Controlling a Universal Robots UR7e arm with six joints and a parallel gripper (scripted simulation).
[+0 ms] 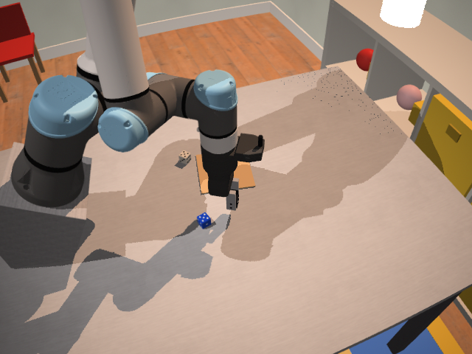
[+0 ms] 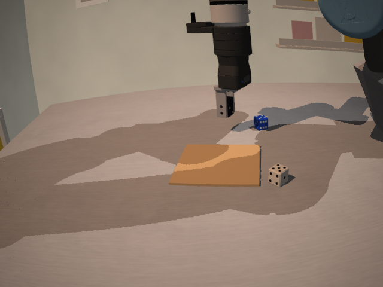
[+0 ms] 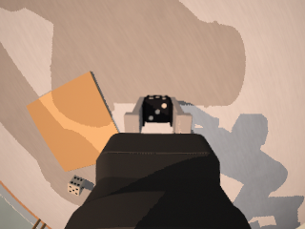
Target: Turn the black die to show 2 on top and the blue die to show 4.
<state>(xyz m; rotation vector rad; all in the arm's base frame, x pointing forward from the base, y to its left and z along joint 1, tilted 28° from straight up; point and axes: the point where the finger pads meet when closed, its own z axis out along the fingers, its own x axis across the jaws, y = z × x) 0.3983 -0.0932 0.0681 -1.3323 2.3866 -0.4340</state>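
Now: the blue die 80 mm behind my hand and 40 mm below it. The rest, counted from my hand: white die (220 mm to the left, 60 mm behind, 40 mm below); then black die (10 mm below); then orange mat (140 mm to the left, 50 mm below, 30 mm ahead).
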